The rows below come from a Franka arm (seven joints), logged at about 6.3 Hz.
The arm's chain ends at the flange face. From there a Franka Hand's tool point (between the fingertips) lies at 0.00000 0.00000 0.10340 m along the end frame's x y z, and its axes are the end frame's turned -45 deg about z.
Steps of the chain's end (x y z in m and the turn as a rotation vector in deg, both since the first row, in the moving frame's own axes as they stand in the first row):
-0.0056 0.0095 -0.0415 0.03 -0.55 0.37
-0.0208 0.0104 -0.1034 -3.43 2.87 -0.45
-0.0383 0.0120 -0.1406 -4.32 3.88 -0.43
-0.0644 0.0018 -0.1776 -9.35 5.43 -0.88
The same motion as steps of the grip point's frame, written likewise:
-0.0113 0.0020 -0.0415 0.41 -0.37 0.37
-0.0227 0.0007 -0.1037 -4.45 -0.40 -0.45
-0.0361 -0.0081 -0.1411 -5.80 -0.31 -0.43
-0.0516 -0.0255 -0.1794 -10.45 -2.77 -0.88

